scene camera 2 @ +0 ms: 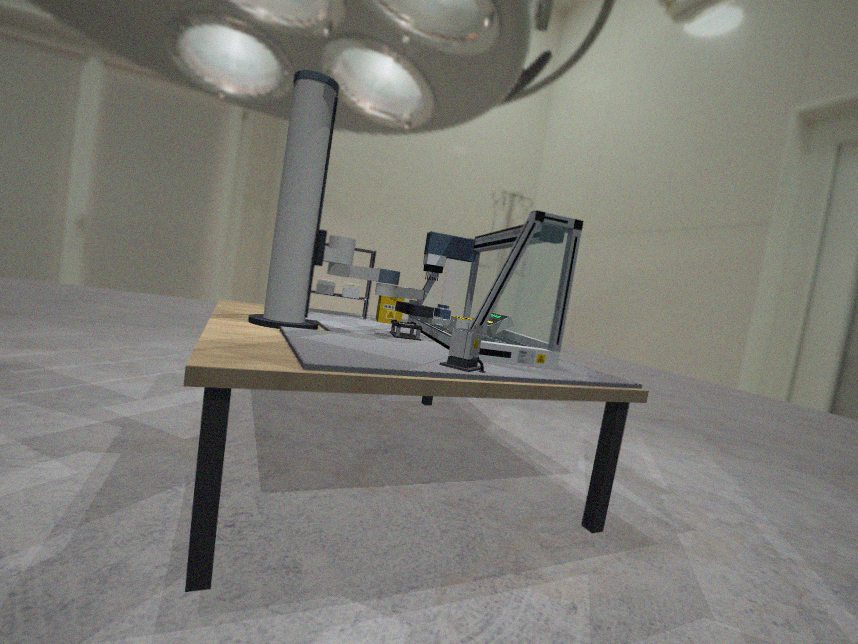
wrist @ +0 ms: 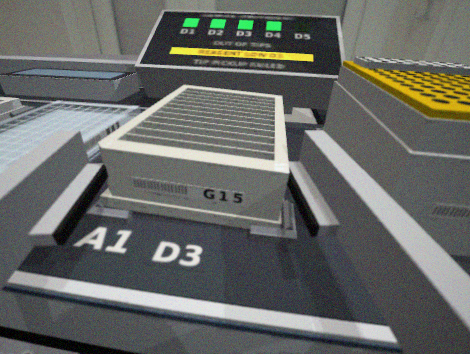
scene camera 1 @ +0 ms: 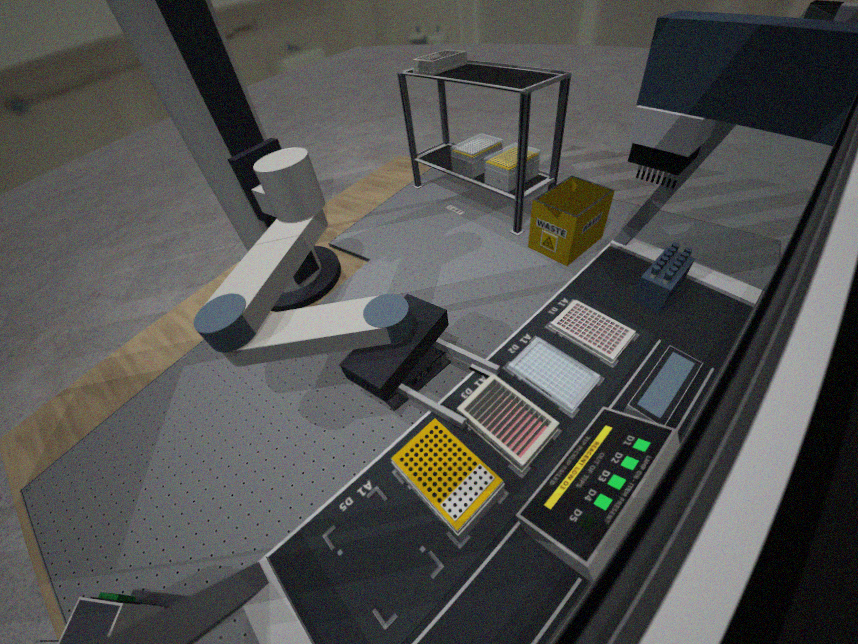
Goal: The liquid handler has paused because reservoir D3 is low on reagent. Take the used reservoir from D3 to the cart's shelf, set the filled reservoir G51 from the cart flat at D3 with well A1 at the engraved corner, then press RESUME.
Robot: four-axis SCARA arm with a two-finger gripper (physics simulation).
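Where they show: gripper, fingertip midpoint: (scene camera 2: 447, 321) (wrist: 197, 150) (scene camera 1: 481, 396); arm's base at its link origin: (scene camera 2: 283, 324) (scene camera 1: 297, 278).
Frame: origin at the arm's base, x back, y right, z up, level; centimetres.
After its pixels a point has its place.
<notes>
The used reservoir, labelled G15 (scene camera 1: 509, 421) {x -69.0, y 10.7, z 9.6 cm} (wrist: 195, 125) {x -66.6, y 8.9, z 9.5 cm}, a pale trough plate with pink liquid, sits at D3, its base in or on the corner brackets. In the wrist view it looks slightly turned, with the engraved A1 (wrist: 102, 240) {x -60.9, y 5.2, z 6.4 cm} in front of its near left corner. My gripper (scene camera 1: 479, 393) {x -63.4, y 9.2, z 9.4 cm} (wrist: 197, 150) {x -63.4, y 9.2, z 9.4 cm} has a finger on each side of its near end. No gap shows at either side, and it looks shut on the reservoir. Another pale reservoir (scene camera 1: 440, 62) {x -15.0, y -54.6, z 38.6 cm} lies on the cart's top shelf; its label is unreadable.
A yellow tip rack (scene camera 1: 447, 471) {x -66.1, y 22.3, z 12.5 cm} (wrist: 425, 90) {x -63.2, y 18.9, z 12.5 cm} stands close beside D3, and a clear plate (scene camera 1: 554, 372) {x -70.8, y -1.9, z 7.5 cm} (wrist: 65, 125) {x -71.0, y -1.0, z 7.8 cm} stands at D2. The display (scene camera 1: 599, 485) {x -82.4, y 14.3, z 13.7 cm} (wrist: 240, 42) {x -81.3, y 12.5, z 12.9 cm} shows REAGENT LOW D3 and green lamps D1 to D4. The cart (scene camera 1: 523, 162) {x -44.6, y -43.0, z 21.2 cm} and waste bin (scene camera 1: 569, 218) {x -59.1, y -36.5, z 13.9 cm} stand behind.
</notes>
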